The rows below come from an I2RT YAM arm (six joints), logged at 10 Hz.
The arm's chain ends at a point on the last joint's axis. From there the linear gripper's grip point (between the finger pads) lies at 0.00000 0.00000 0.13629 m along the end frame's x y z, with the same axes.
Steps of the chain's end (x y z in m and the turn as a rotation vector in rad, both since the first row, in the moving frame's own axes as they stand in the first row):
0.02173 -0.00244 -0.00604 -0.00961 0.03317 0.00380
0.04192 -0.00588 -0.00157 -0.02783 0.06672 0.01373
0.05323 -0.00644 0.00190 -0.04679 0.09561 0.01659
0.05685 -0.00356 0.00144 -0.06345 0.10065 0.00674
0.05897 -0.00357 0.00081 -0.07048 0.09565 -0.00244
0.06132 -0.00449 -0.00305 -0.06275 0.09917 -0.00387
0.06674 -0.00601 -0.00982 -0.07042 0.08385 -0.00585
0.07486 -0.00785 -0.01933 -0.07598 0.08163 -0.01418
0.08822 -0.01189 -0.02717 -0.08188 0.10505 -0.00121
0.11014 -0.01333 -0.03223 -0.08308 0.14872 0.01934
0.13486 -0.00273 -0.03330 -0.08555 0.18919 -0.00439
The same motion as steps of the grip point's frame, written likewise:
0.02625 -0.00112 -0.00612 -0.00961 0.03317 0.00380
0.05098 -0.00203 -0.00193 -0.02783 0.06672 0.01373
0.06618 0.00003 0.00113 -0.04679 0.09561 0.01659
0.07051 0.00511 0.00048 -0.06345 0.10065 0.00674
0.07199 0.00600 -0.00015 -0.07048 0.09565 -0.00244
0.07482 0.00402 -0.00399 -0.06275 0.09917 -0.00387
0.07817 0.00353 -0.01064 -0.07042 0.08385 -0.00585
0.08604 0.00240 -0.02018 -0.07598 0.08163 -0.01418
0.10250 -0.00077 -0.02838 -0.08188 0.10505 -0.00121
0.13020 -0.00187 -0.03420 -0.08308 0.14872 0.01934
0.16049 0.00879 -0.03623 -0.08555 0.18919 -0.00439

